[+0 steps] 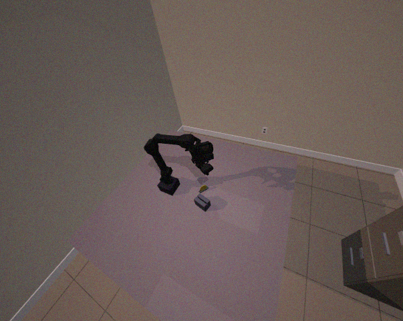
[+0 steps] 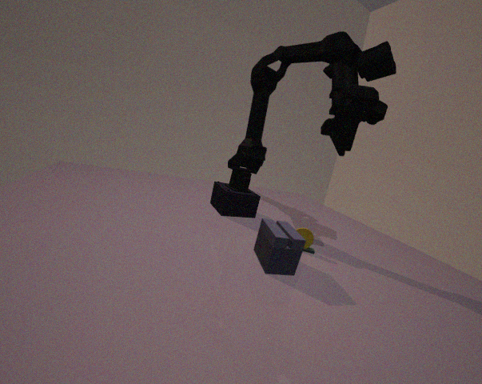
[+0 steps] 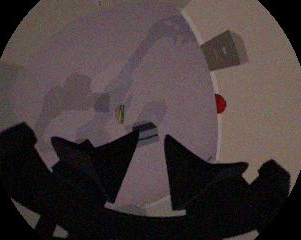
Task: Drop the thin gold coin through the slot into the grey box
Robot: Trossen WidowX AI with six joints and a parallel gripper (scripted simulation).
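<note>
My gripper tip is 220 mm above the gold coin, 60 mm past it and 20 mm to the right of it.
</note>
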